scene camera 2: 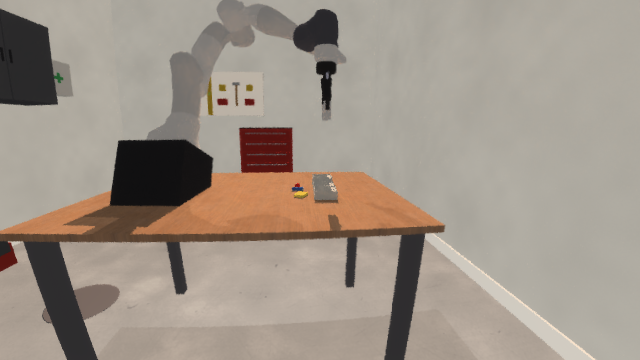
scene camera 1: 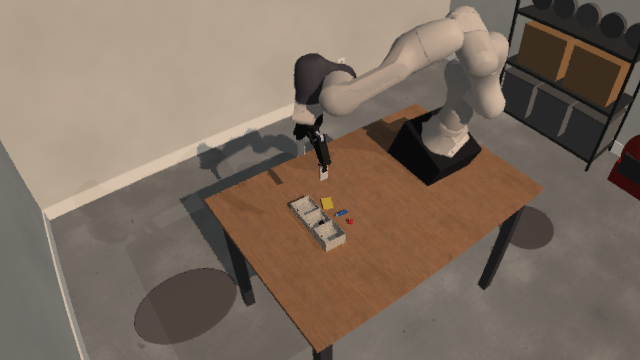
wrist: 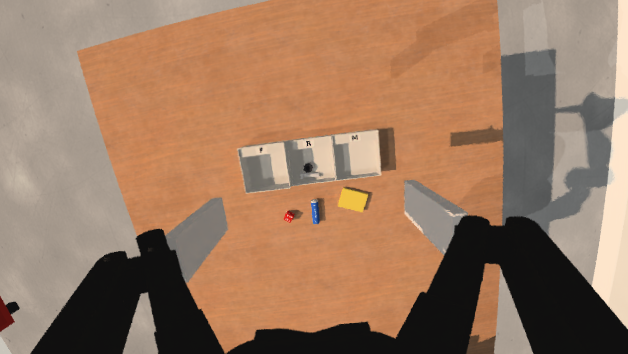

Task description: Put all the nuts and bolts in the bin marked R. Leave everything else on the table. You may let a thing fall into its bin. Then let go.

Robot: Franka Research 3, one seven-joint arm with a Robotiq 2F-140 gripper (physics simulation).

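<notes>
The grey three-bin tray (scene camera 1: pixel 335 242) (scene camera 2: pixel 325 195) (wrist: pixel 287 162) stands on the table, its bins marked F, R and M in the wrist view. A black nut (scene camera 1: pixel 321 222) (wrist: pixel 308 167) lies in the middle bin, marked R (wrist: pixel 324 150). A small pale silvery piece (wrist: pixel 314 175), which looks like a bolt, lies beside the nut in the same bin. My gripper (scene camera 1: pixel 323 173) (scene camera 2: pixel 326 111) (wrist: pixel 314 205) is wide open and empty, high above the table. It is apart from the tray and all the objects.
A yellow block (scene camera 1: pixel 327 203) (scene camera 2: pixel 300 194) (wrist: pixel 353 199), a blue battery (scene camera 1: pixel 341 213) (scene camera 2: pixel 297 189) (wrist: pixel 315 211) and a red die (scene camera 1: pixel 350 221) (scene camera 2: pixel 297 185) (wrist: pixel 289 216) lie beside the tray on the wooden table (scene camera 1: pixel 420 215) (scene camera 2: pixel 240 215) (wrist: pixel 200 100).
</notes>
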